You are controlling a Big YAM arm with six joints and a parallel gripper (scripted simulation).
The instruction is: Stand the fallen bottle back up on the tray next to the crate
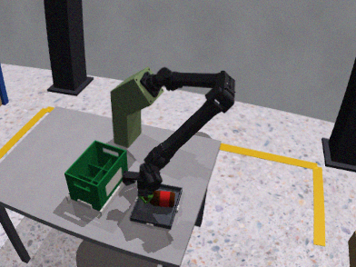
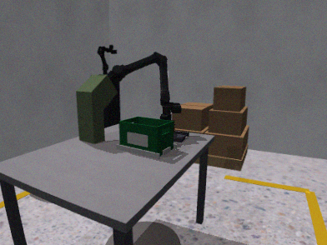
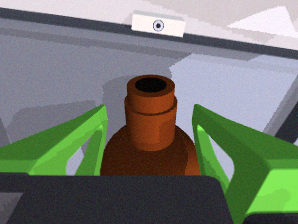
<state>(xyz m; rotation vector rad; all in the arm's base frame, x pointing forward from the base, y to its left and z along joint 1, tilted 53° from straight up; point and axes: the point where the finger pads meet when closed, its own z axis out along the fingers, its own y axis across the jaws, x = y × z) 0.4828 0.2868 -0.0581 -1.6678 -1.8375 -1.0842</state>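
The brown bottle is 50 mm to the left of my hand and 10 mm behind it. The rest, counted from my hand: green crate 260 mm to the right, 40 mm above, 20 mm behind; dark tray 50 mm to the left, 30 mm below.
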